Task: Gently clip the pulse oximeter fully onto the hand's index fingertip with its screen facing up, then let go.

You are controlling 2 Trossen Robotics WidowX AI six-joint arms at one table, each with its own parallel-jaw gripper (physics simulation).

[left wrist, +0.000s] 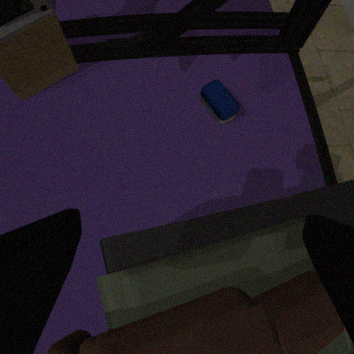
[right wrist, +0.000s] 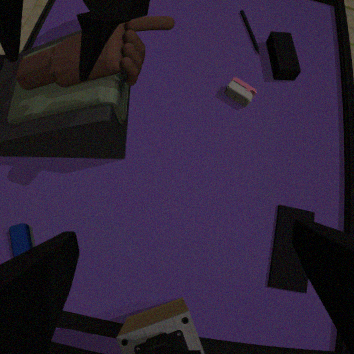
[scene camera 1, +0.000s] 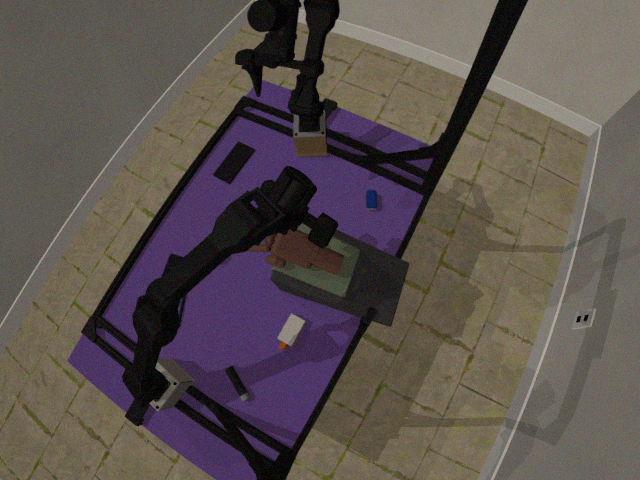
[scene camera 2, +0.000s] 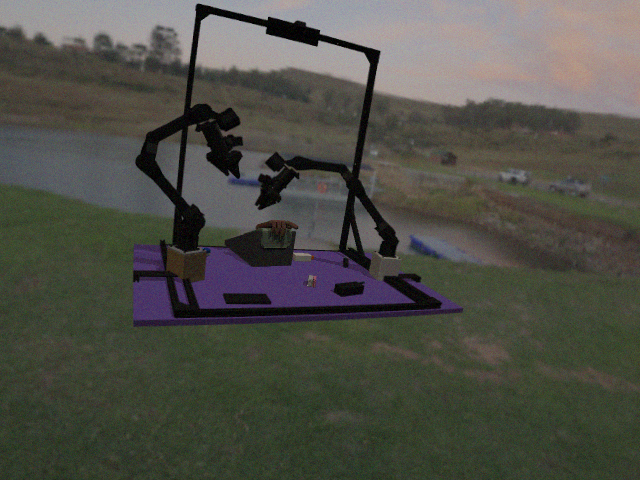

My left gripper is open, holding nothing. My right gripper is open and holds nothing. A blue block rests on the table.
